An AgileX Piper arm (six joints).
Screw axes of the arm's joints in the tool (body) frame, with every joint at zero. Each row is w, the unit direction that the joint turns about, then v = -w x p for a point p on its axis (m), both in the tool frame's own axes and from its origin. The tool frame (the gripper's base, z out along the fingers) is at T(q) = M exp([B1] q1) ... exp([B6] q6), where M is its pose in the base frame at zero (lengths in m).
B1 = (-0.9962, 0, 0.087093, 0, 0.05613, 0)
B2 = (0, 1, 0, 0.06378, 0, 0.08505)
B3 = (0, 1, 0, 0.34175, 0, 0.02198)
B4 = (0, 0, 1, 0, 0, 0)
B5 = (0, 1, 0, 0.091, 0, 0)
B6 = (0, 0, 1, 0, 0, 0)
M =
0.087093 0 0.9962 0.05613
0 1 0 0
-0.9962 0 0.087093 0.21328
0 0 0 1
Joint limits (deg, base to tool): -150..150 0..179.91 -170..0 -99.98..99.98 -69.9..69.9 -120..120
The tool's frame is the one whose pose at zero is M.
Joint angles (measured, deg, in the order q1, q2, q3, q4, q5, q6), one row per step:
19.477, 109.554, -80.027, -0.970, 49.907, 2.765
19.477, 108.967, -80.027, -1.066, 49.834, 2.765
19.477, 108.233, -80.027, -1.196, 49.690, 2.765
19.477, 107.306, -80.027, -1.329, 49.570, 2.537
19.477, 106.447, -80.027, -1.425, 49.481, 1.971
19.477, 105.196, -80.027, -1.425, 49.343, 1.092
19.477, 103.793, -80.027, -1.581, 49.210, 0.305
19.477, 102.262, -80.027, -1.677, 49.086, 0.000
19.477, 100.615, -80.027, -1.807, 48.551, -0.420
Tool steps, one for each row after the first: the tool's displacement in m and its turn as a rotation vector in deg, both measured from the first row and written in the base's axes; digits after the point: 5 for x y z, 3 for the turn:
-0.00066, -0.00036, 0.00405, 0.138, -0.651, 0.041
-0.00147, -0.00080, 0.00913, 0.320, -1.518, 0.095
-0.00267, -0.00140, 0.01551, 0.490, -2.565, 0.367
-0.00392, -0.00196, 0.02139, 0.559, -3.536, 0.944
-0.00593, -0.00267, 0.02992, 0.751, -4.926, 1.775
-0.00836, -0.00372, 0.03942, 0.861, -6.500, 2.570
-0.01132, -0.00489, 0.04970, 1.195, -8.129, 2.876
-0.01426, -0.00607, 0.06095, 1.617, -10.282, 3.301

